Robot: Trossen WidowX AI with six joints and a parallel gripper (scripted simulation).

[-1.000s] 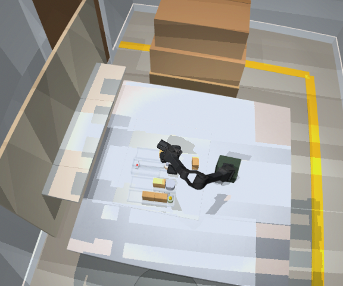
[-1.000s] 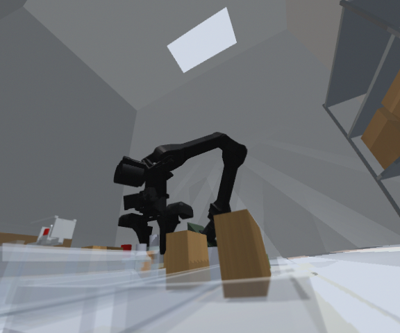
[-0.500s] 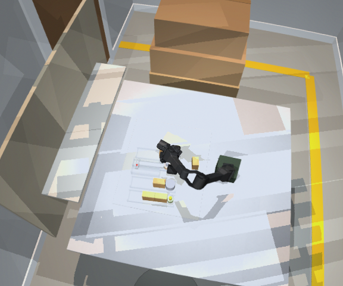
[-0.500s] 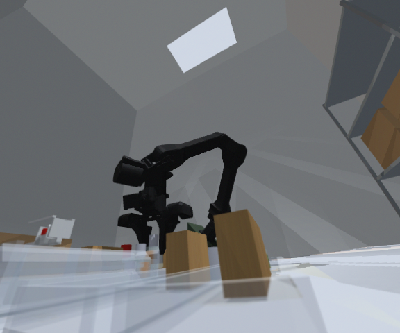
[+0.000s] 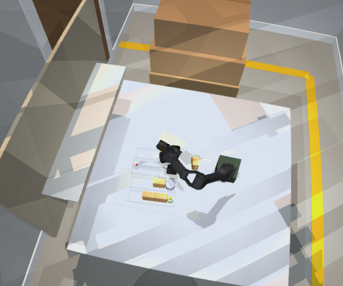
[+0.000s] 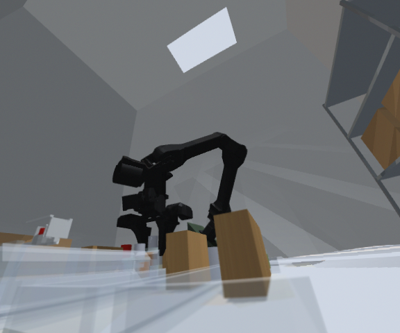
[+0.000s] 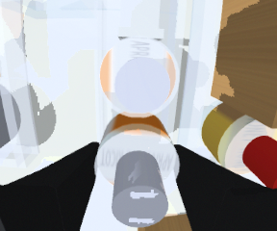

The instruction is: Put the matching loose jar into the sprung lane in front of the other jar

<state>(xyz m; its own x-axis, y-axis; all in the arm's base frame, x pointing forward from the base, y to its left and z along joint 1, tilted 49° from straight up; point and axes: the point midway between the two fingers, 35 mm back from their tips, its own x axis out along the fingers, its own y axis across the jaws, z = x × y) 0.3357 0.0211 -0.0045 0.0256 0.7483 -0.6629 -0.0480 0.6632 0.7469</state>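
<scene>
The grey jar lies 13 cm to the left of my gripper tip and 2 cm below it. The rest, counted from my gripper tip: red mark: 23 cm ahead, 5 cm to the left, 2 cm above; then sprung lane: 14 cm ahead, 3 cm to the left, 3 cm below.
</scene>
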